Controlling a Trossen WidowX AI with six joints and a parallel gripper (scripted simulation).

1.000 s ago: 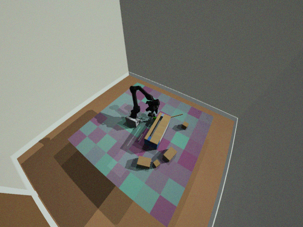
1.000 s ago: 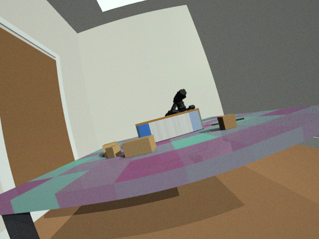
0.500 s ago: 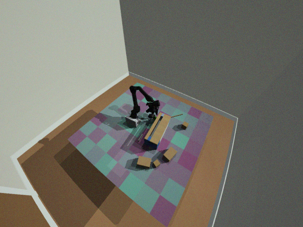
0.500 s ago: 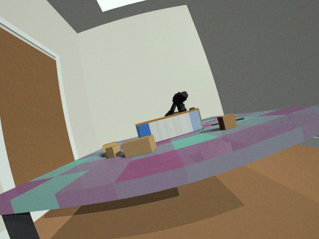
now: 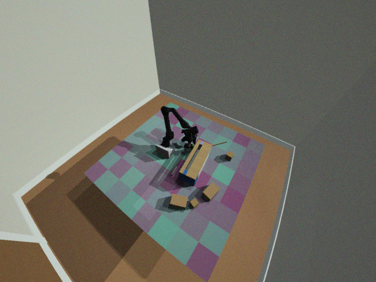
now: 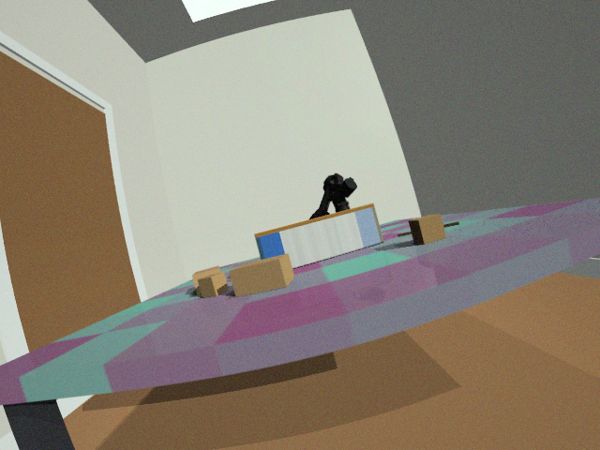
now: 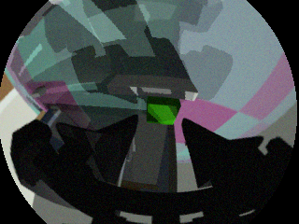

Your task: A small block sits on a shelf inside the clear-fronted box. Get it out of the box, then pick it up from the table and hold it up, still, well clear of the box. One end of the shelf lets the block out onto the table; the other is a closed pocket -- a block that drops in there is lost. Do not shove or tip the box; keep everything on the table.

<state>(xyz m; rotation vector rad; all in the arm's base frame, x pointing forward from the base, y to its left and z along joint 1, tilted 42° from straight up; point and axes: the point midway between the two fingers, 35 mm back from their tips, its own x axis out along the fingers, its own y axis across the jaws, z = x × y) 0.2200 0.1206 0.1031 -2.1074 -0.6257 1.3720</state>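
My gripper tip is 20 mm past the green block and 10 mm above it. From my gripper tip the other things lie so: thin stick: 200 mm ahead, 180 mm to the left, 20 mm below; long box: 80 mm ahead, 160 mm to the right, 40 mm above; tan cube: 350 mm ahead, 90 mm to the left.
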